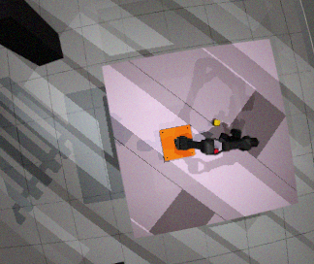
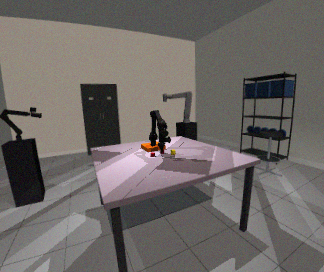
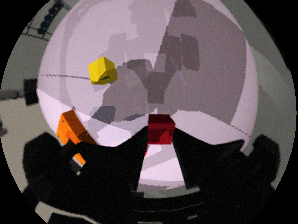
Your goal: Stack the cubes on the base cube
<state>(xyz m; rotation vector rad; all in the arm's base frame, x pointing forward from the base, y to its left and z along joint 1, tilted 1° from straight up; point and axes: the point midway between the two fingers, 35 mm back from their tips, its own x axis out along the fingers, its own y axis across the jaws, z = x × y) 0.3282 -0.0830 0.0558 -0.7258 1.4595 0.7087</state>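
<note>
My gripper tip is now 140 mm to the right of the yellow cube, 40 mm above it and 30 mm past it.
</note>
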